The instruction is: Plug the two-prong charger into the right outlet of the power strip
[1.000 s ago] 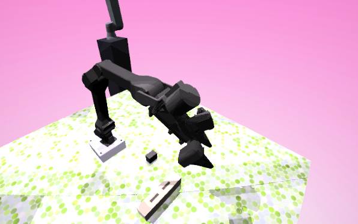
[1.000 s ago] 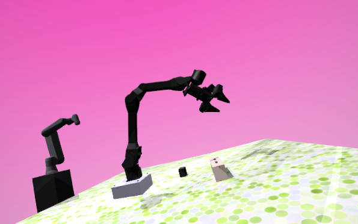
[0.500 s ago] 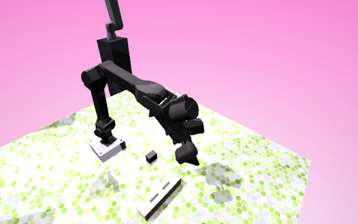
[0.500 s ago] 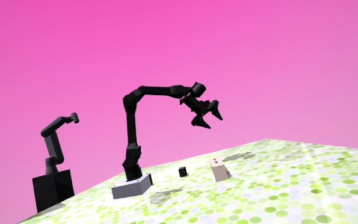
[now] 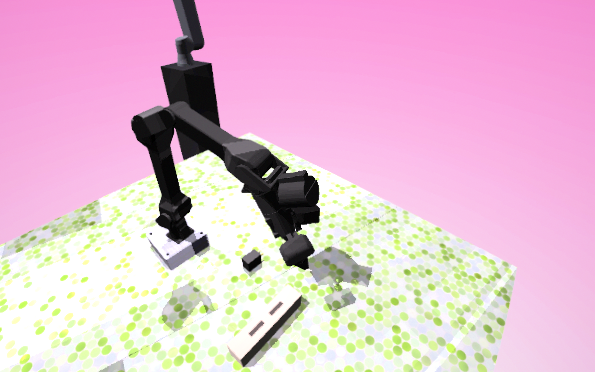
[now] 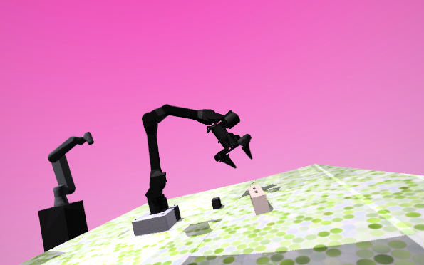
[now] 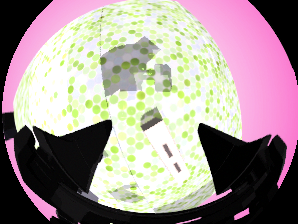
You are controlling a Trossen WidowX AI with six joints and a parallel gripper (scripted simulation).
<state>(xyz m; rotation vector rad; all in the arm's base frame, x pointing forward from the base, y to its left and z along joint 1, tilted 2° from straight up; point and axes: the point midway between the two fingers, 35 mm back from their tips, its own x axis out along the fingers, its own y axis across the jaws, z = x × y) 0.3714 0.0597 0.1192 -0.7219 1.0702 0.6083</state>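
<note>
The charger is 15 cm behind my gripper tip, 2 cm to the left of it and 13 cm below it.
</note>
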